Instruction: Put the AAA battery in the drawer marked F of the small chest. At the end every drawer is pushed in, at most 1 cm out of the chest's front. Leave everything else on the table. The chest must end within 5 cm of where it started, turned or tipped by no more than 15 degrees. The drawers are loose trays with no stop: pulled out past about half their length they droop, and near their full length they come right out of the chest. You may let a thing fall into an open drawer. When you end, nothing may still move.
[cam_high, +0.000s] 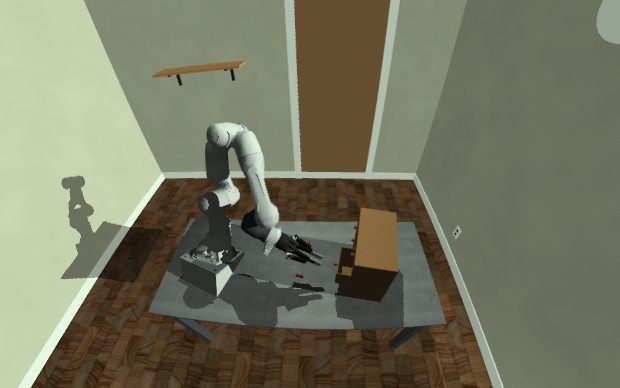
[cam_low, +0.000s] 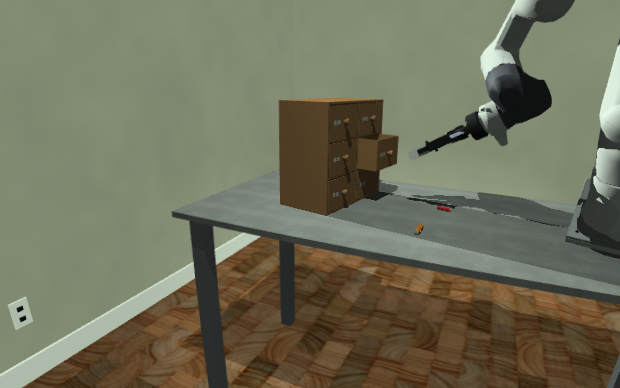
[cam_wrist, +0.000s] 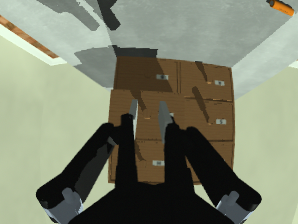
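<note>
My hand is 170 mm above the small red object and 90 mm past it. Also, from my hand: orange AAA battery (210 mm to the left, 170 mm below, 40 mm behind); drawer (180 mm ahead, 40 mm to the right, 40 mm below).
</note>
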